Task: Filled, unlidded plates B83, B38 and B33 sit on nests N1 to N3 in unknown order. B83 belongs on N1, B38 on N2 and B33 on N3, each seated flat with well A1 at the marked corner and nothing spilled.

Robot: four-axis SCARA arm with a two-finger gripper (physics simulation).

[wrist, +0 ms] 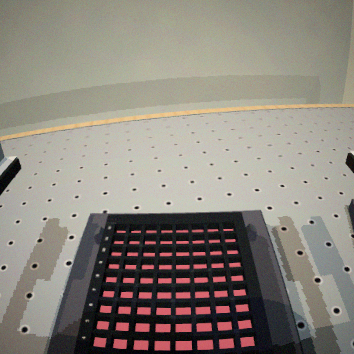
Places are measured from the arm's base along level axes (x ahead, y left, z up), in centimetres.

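Where they show: gripper, fingertip midpoint: (181,138).
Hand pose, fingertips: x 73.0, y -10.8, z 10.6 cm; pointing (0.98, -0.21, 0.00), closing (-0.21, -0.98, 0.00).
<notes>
Each offset is from my fingertips to the top centre of the thing. "*": to the spot under its first point. Level surfaces: height alone.
A black well plate {dz -6.7, dx -2.3, dy +1.0 cm} (173,287) with pink-red liquid in its wells sits in a dark grey nest {* dz -8.2, dx +3.1, dy -5.5 cm} (256,223) at the bottom middle of the wrist view. Small pale marks run down the plate's left rim, too small to read. Its near end is cut off by the frame, and no plate name shows. Which nest this is, I cannot tell. My gripper (181,138) is open and empty. Its fingertips show at the far left and right edges, wide apart and clear of the plate. The other two plates do not show.
A pale perforated deck {dz -9.3 cm} (165,150) surrounds the nest and ends at a thin orange-yellow edge strip {* dz -9.3, dx +26.9, dy -4.2 cm} (172,115), with a plain grey-green wall (175,40) beyond. Brownish and bluish shadows lie on both sides of the nest. A dark piece shows at the right frame edge.
</notes>
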